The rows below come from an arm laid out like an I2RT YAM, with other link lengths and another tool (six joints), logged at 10 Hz.
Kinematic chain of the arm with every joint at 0, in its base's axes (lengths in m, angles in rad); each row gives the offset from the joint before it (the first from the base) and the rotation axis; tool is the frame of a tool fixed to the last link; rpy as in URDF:
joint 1: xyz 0 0 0.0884 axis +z
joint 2: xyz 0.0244 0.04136 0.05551 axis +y
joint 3: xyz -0.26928 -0.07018 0 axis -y
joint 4: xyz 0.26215 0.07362 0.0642 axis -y
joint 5: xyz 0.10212 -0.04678 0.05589 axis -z
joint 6: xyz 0.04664 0 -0.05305 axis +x
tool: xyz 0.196 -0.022 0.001 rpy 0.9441 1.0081 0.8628
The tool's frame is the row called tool.
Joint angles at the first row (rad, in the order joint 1, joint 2, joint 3, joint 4, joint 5, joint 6):
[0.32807 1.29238 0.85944 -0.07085 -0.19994 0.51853]
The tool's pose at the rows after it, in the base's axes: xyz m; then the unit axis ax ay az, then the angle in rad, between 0 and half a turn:
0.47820 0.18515 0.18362 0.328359 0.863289 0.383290 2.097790
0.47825 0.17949 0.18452 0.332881 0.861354 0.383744 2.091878
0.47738 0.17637 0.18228 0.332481 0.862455 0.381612 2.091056
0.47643 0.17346 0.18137 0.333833 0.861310 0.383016 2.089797
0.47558 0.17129 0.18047 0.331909 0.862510 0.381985 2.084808
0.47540 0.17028 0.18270 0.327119 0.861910 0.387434 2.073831
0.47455 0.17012 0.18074 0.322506 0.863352 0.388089 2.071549
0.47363 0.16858 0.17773 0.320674 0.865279 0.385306 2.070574
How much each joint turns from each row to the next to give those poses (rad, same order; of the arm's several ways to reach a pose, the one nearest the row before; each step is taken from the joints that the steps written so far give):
[-0.01536 -0.01443 -0.01172 0.01406 -0.00860 -0.00158]
[-0.01278 -0.01091 -0.01053 0.00491 -0.00464 0.00000]
[-0.00692 -0.00449 -0.00819 0.00024 -0.00351 -0.00595]
[-0.00836 -0.00782 -0.01229 0.00710 -0.00718 -0.00095]
[-0.00390 -0.00608 -0.00864 0.00306 -0.00082 -0.00762]
[-0.00579 -0.00898 -0.01294 0.01637 -0.00867 -0.01000]
[-0.00201 -0.00178 -0.00965 0.00801 -0.00486 -0.00898]
[-0.00212 -0.00153 -0.00775 0.00178 0.00047 -0.00673]

